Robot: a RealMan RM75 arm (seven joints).
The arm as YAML. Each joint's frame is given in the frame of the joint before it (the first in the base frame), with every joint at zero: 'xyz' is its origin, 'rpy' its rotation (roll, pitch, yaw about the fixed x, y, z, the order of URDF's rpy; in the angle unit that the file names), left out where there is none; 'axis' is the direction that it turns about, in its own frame. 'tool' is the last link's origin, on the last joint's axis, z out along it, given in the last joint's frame.
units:
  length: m
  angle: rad
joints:
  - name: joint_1
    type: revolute
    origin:
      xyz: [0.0, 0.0, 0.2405]
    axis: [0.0, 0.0, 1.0]
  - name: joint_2
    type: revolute
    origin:
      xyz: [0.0, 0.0, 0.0]
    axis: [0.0, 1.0, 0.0]
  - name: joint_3
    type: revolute
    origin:
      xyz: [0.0, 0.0, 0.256]
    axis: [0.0, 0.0, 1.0]
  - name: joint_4
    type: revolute
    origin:
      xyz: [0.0, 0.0, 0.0]
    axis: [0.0, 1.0, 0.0]
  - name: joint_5
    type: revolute
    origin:
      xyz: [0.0, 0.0, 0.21]
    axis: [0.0, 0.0, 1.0]
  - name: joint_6
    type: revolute
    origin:
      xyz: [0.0, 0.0, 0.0]
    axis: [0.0, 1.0, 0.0]
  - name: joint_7
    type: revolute
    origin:
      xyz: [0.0, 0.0, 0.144]
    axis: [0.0, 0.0, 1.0]
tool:
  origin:
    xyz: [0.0, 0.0, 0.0]
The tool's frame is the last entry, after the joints.
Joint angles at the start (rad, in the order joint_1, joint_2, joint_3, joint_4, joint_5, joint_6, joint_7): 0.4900, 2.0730, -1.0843, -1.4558, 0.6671, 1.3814, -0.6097
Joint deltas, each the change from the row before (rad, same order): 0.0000, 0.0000, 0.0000, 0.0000, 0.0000, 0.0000, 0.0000; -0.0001, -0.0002, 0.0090, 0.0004, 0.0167, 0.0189, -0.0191; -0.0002, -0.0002, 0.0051, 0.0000, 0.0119, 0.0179, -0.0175; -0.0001, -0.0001, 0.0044, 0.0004, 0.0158, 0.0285, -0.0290; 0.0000, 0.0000, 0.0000, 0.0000, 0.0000, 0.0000, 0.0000; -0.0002, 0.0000, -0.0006, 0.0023, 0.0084, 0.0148, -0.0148; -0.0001, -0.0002, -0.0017, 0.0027, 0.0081, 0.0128, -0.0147; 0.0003, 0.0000, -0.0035, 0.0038, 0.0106, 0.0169, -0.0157; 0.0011, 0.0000, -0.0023, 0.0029, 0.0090, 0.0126, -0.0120; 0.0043, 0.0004, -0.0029, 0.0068, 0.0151, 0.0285, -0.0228
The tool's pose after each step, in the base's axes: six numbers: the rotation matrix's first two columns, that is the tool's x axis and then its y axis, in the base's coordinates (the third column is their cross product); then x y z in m. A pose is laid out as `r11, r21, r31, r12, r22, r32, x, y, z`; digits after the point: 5 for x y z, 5 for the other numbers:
0.69071, -0.67536, -0.25849, -0.68683, -0.50086, -0.52669, 0.20384, 0.37830, 0.07455
0.69636, -0.67183, -0.25245, -0.68531, -0.51796, -0.51193, 0.20318, 0.37620, 0.07439
0.70321, -0.66835, -0.24251, -0.68097, -0.53506, -0.50000, 0.20262, 0.37410, 0.07379
0.71666, -0.66116, -0.22195, -0.67014, -0.56469, -0.48170, 0.20165, 0.37062, 0.07212
0.71666, -0.66116, -0.22195, -0.67014, -0.56469, -0.48170, 0.20165, 0.37062, 0.07212
0.72353, -0.65787, -0.20905, -0.66429, -0.58126, -0.46996, 0.20123, 0.36860, 0.07036
0.73101, -0.65345, -0.19656, -0.65755, -0.59756, -0.45886, 0.20074, 0.36679, 0.06856
0.73911, -0.64878, -0.18110, -0.65040, -0.61747, -0.44239, 0.19982, 0.36438, 0.06587
0.74589, -0.64384, -0.17061, -0.64446, -0.63290, -0.42908, 0.19869, 0.36273, 0.06393
0.75839, -0.63474, -0.14817, -0.63281, -0.66253, -0.40075, 0.19641, 0.35937, 0.06012

